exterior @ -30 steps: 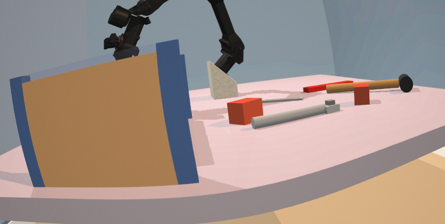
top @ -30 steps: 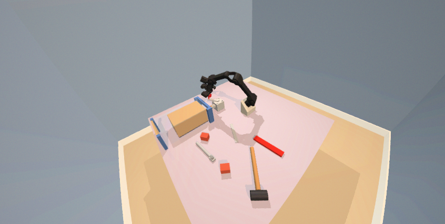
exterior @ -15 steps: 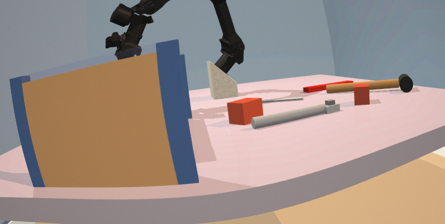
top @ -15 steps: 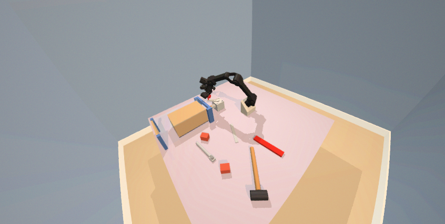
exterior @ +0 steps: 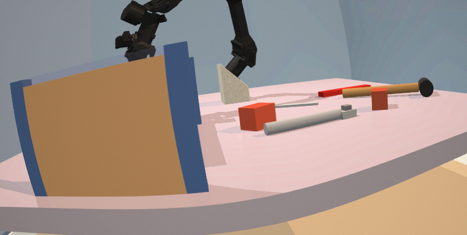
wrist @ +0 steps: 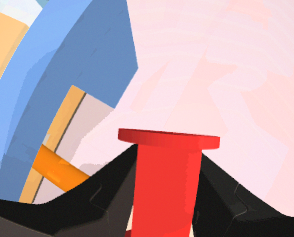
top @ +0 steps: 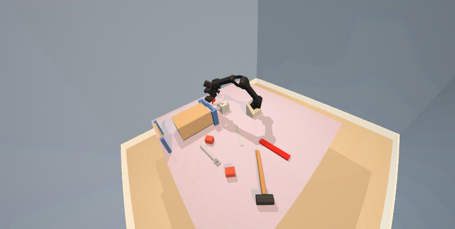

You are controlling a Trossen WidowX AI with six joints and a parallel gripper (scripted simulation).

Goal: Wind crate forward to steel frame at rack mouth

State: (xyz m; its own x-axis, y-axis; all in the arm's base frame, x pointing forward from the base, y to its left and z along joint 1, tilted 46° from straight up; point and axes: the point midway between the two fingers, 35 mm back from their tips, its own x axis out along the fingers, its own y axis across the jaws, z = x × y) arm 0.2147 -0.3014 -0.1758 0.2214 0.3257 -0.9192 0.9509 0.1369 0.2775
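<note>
Right now the pale crank arm is 3 cm behind my gripper tip, 4 cm to the left of it and 3 cm below it. From my gripper tip the other things lie so: red knob 1 cm behind, 2 cm to the left; pale winch 10 cm behind, 7 cm to the left, 10 cm below; blue frame 8 cm ahead, 6 cm to the left, 3 cm below.
</note>
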